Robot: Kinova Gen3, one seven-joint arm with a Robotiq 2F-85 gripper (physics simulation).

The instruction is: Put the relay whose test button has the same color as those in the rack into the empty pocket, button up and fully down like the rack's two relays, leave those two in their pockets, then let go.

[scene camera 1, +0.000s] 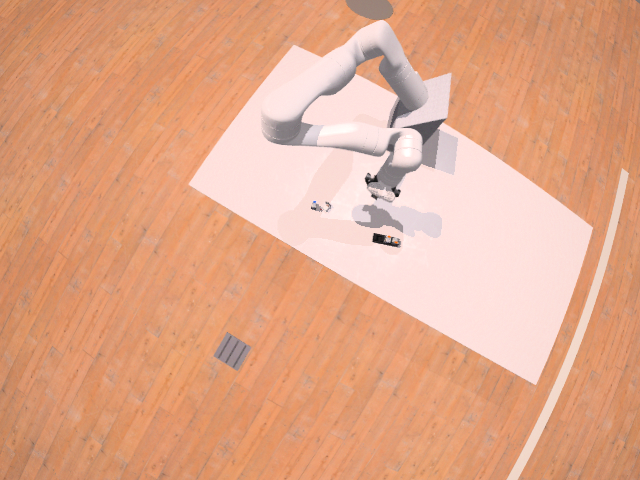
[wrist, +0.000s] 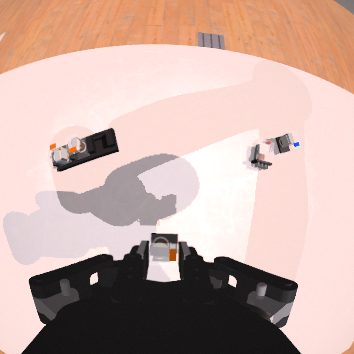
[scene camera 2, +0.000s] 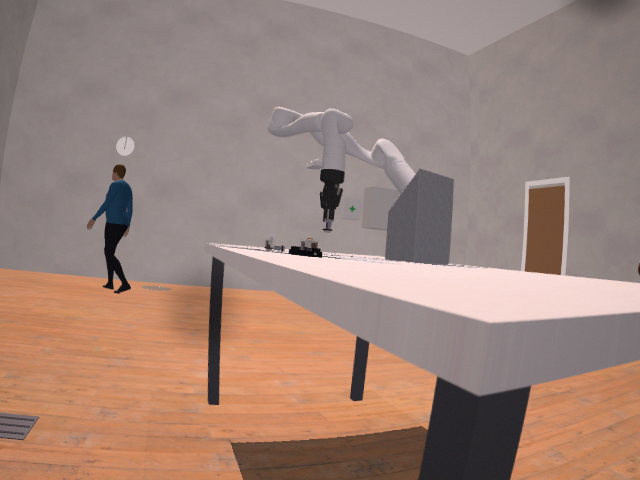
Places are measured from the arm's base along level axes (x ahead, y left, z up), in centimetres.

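Where they show: gripper, fingertip midpoint: (wrist: 163,250) (scene camera 2: 328,221); arm's base at its link origin: (scene camera 1: 416,100) (scene camera 2: 420,200).
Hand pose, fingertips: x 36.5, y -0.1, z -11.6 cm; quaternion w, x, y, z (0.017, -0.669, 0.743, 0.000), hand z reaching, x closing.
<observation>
Things, the pixels of their top centre, and the offset from my fingertips. "*": a spot on its surface instead.
- relay with an orange test button, top centre: (wrist: 162,254) (scene camera 2: 328,218) dx +0.0, dy +0.0, dz +1.1 cm
- black rack at its top centre: (wrist: 79,147) (scene camera 2: 305,247) (scene camera 1: 386,239) dx +12.4, dy +11.6, dz -8.2 cm
- rack's end at a spot on its surface: (wrist: 60,155) * dx +11.0, dy +13.6, dz -5.9 cm
- empty pocket at a spot on its surface: (wrist: 102,142) * dx +13.3, dy +8.7, dz -10.2 cm
- relay with a blue button, top centre: (wrist: 294,138) (scene camera 2: 269,237) dx +11.2, dy -20.1, dz -6.1 cm
- relay with a red button, top centre: (wrist: 265,152) (scene camera 2: 278,245) dx +9.6, dy -15.6, dz -8.4 cm
My gripper (wrist: 163,250) (scene camera 2: 327,223) is shut on a relay with an orange test button (wrist: 161,247) (scene camera 2: 327,227). It holds the relay above the table, with the orange button facing up toward the wrist camera. The black rack (wrist: 114,148) (scene camera 1: 378,238) (scene camera 2: 297,252) lies on the table, at the left in the wrist view. Two relays with orange buttons, one at the rack's end (wrist: 60,155) and one beside it (wrist: 78,145), stand in it. The empty pocket (wrist: 102,142) is at the rack's right end in the wrist view.
A relay with a blue button (wrist: 283,143) and a relay with a red button (wrist: 260,157) lie close together at the right in the wrist view. The table's edge (scene camera 2: 361,310) and the arm's grey pedestal (scene camera 2: 434,222) show in the second scene view.
</observation>
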